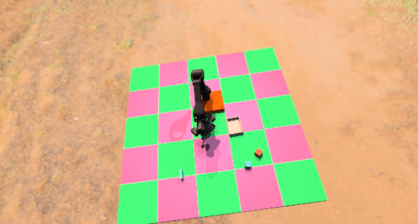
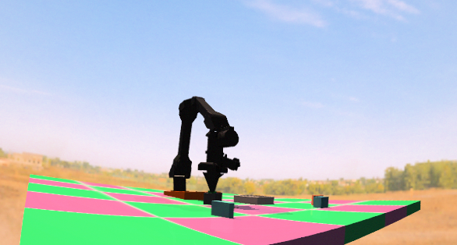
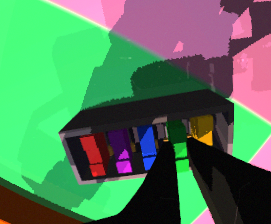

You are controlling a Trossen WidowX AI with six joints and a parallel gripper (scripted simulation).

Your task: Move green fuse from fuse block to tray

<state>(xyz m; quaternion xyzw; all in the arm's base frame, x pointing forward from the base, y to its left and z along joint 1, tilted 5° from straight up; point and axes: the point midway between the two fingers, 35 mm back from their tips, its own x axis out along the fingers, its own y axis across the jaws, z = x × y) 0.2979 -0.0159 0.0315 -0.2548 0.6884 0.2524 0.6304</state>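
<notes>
Right now my gripper tip is 1 cm short of the yellow fuse, 1 cm to the left of it and 2 cm above it. Also, from my gripper tip: beige tray (3 cm behind, 22 cm to the left, 4 cm below); thin teal bar (30 cm ahead, 16 cm to the right, 2 cm below); green fuse (1 cm below).
</notes>
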